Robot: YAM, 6 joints.
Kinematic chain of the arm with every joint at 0, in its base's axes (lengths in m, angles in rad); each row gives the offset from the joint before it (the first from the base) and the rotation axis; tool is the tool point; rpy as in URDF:
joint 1: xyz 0 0 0.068 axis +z
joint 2: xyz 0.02 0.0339 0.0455 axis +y
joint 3: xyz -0.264 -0.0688 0 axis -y
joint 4: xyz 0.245 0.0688 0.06 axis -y
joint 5: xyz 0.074 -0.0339 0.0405 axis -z
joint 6: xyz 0.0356 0 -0.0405 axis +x
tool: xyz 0 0 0 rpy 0 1.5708 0
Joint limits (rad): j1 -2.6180..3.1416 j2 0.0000..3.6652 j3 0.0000..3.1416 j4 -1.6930..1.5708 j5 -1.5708..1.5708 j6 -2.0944..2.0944
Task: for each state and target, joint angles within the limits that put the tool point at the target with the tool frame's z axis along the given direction. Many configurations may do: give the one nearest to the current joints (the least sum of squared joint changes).
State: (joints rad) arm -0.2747 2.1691 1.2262 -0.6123 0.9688 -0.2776
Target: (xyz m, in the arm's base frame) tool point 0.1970 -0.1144 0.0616 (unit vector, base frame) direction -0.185 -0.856 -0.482
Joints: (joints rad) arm -0.3910 1.7909 0.4752 0.0563 1.0396 -0.2776
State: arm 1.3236 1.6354 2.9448 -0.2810 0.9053 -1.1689
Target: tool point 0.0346 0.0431 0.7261 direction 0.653 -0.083 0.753
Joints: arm 1.3290 1.7266 3.1404 0.0567 0.7126 -1.1689
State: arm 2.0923 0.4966 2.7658 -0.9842 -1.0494 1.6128
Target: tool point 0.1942 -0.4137 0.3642 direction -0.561 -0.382 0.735
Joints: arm 2.0623 0.0024 2.2657 -0.5948 -0.7404 1.6128
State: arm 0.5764 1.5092 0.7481 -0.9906 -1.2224 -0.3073
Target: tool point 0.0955 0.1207 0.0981 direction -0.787 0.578 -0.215
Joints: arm 0.6811 1.8143 0.5504 -1.1623 -1.2368 -0.3073
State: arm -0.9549 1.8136 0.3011 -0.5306 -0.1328 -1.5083
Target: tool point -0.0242 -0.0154 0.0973 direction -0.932 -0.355 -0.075
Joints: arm -0.2987 1.9798 0.0018 -1.0685 0.6605 -1.5083
